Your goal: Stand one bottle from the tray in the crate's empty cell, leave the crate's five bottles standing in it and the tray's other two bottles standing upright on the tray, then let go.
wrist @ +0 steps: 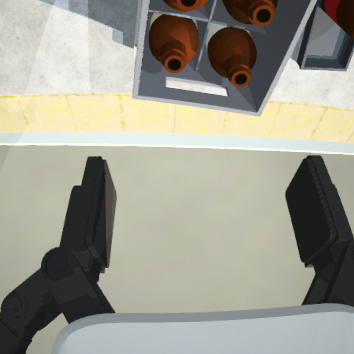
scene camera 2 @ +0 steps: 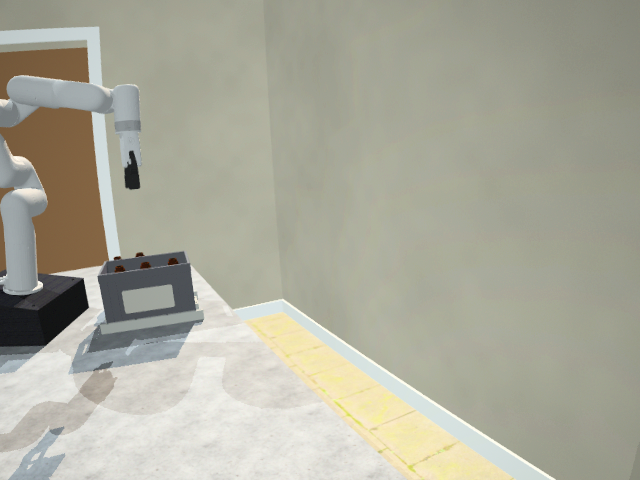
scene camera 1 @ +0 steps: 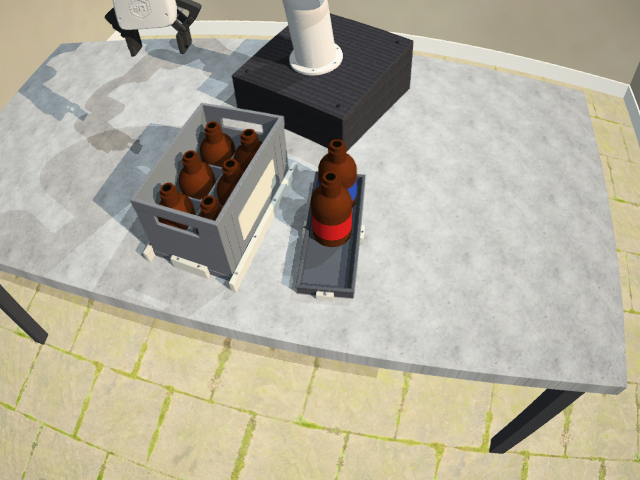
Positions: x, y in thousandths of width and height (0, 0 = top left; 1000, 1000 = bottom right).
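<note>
Scene camera 1 shows the gripper (scene camera 1: 251, 105), a white-labelled brown bottle (scene camera 1: 307, 374), a red-labelled bottle (scene camera 1: 518, 426), a blue-labelled bottle (scene camera 1: 527, 332), a blue-labelled bottle (scene camera 1: 362, 353) and a pale crate rail (scene camera 1: 423, 445). In the wrist view: the gripper (wrist: 578, 493) and a white-labelled brown bottle (wrist: 654, 145). Visible in scene camera 2 are the gripper (scene camera 2: 207, 393) and a pale crate rail (scene camera 2: 199, 678).
</note>
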